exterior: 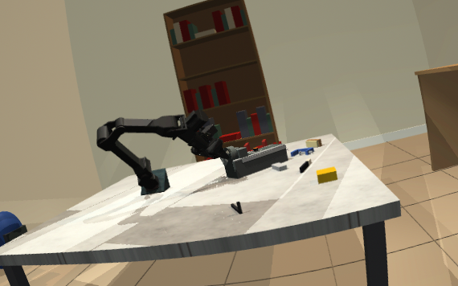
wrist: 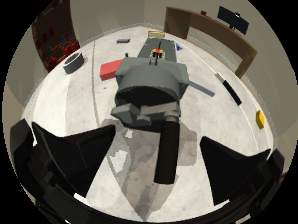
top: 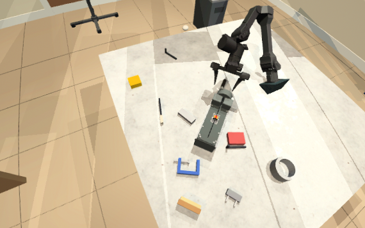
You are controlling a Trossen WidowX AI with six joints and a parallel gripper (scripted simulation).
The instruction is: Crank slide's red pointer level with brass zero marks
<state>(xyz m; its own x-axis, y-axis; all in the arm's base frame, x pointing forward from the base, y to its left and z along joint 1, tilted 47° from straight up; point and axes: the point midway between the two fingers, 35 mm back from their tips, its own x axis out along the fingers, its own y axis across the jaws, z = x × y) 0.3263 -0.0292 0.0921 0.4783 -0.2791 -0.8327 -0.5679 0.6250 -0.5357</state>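
The crank handle is 10 mm to the right of my gripper tip, 10 mm behind it and 10 mm above it. Round my gripper tip: grey block 210 mm ahead, 80 mm below, 10 mm to the left; red pointer 130 mm ahead, 110 mm to the left, 10 mm below; red block 220 mm to the left, 80 mm below, 70 mm ahead.
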